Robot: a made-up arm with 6 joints. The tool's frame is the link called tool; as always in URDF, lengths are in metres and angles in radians. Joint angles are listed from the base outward.
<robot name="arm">
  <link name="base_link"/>
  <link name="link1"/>
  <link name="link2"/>
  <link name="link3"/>
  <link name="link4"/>
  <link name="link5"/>
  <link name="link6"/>
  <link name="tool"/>
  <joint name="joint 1" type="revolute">
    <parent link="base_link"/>
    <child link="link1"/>
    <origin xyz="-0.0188 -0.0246 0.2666" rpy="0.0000 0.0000 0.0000"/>
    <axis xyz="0 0 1"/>
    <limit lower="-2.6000" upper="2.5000"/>
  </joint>
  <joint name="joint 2" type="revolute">
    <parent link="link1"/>
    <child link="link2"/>
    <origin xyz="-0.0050 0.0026 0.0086" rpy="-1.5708 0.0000 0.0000"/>
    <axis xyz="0 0 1"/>
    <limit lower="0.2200" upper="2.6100"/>
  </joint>
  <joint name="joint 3" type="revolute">
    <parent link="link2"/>
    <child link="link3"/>
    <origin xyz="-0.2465 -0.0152 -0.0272" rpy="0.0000 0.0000 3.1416"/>
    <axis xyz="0 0 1"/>
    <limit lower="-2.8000" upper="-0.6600"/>
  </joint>
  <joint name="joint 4" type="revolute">
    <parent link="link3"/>
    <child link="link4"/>
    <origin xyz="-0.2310 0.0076 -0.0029" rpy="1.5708 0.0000 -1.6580"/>
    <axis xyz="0 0 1"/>
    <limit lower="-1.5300" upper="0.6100"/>
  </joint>
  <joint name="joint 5" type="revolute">
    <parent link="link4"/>
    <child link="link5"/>
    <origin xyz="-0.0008 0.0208 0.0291" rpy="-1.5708 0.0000 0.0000"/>
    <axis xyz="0 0 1"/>
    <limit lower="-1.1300" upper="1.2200"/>
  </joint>
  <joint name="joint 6" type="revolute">
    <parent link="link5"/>
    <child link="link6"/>
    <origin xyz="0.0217 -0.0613 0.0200" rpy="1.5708 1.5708 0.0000"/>
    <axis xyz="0 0 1"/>
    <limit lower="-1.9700" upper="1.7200"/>
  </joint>
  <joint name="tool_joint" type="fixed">
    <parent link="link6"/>
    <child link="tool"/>
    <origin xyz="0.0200 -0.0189 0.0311" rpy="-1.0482 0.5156 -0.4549"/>
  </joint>
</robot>
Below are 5 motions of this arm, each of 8 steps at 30 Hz.
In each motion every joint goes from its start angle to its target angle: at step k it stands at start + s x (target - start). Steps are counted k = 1, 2, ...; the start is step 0. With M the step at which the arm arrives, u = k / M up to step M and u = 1 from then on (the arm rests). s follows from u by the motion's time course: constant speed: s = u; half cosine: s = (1 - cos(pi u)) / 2; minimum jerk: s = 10 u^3 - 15 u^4 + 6 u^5.
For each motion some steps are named. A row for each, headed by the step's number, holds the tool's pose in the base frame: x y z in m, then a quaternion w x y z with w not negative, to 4 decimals.
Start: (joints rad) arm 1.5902 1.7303 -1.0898 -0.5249 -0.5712 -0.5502
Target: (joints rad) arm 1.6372 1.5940 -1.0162 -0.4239 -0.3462 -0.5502
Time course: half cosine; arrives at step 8
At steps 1, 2, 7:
1: -0.0547 0.3177 0.3559 0.4271 -0.6595 -0.0928 -0.6116
2: -0.0552 0.3156 0.3572 0.4191 -0.6639 -0.0930 -0.6123
7: -0.0584 0.2981 0.3647 0.3587 -0.6973 -0.0977 -0.6129

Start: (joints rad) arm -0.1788 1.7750 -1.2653 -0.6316 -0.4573 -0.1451
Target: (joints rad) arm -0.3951 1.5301 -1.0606 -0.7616 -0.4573 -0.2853
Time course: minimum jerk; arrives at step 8
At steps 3, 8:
3: 0.3350 -0.0922 0.3852 0.1758 0.4952 -0.5356 0.6610
8: 0.2827 -0.1265 0.3949 0.2611 0.4448 -0.4970 0.6979

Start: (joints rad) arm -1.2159 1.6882 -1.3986 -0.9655 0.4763 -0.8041
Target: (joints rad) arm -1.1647 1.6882 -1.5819 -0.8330 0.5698 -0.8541
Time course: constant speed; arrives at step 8
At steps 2, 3, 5, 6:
2: 0.0818 -0.3801 0.3972 0.8441 0.3065 -0.3799 0.2220
3: 0.0850 -0.3813 0.4040 0.8430 0.3007 -0.3852 0.2248
5: 0.0916 -0.3833 0.4177 0.8403 0.2895 -0.3961 0.2306
6: 0.0948 -0.3839 0.4246 0.8387 0.2842 -0.4015 0.2338

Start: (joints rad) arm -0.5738 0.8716 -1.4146 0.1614 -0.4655 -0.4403
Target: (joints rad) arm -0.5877 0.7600 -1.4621 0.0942 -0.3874 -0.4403
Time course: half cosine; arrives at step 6
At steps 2, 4, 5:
2: 0.0532 -0.0756 0.7095 0.0981 0.0543 0.6521 -0.7498
4: 0.0318 -0.0598 0.7176 0.0959 0.0670 0.6328 -0.7654
5: 0.0238 -0.0539 0.7201 0.0949 0.0721 0.6258 -0.7708

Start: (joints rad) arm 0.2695 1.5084 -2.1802 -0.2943 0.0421 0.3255
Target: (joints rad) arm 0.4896 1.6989 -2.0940 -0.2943 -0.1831 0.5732
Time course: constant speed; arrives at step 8
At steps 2, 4, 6, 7, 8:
2: 0.2659 0.0545 0.7260 0.3874 -0.4567 0.6527 -0.4640
4: 0.2828 0.0792 0.7080 0.4094 -0.4918 0.6394 -0.4262
6: 0.2966 0.1056 0.6887 0.4288 -0.5260 0.6245 -0.3866
7: 0.3024 0.1193 0.6786 0.4375 -0.5428 0.6164 -0.3660
8: 0.3073 0.1333 0.6682 0.4456 -0.5592 0.6080 -0.3450

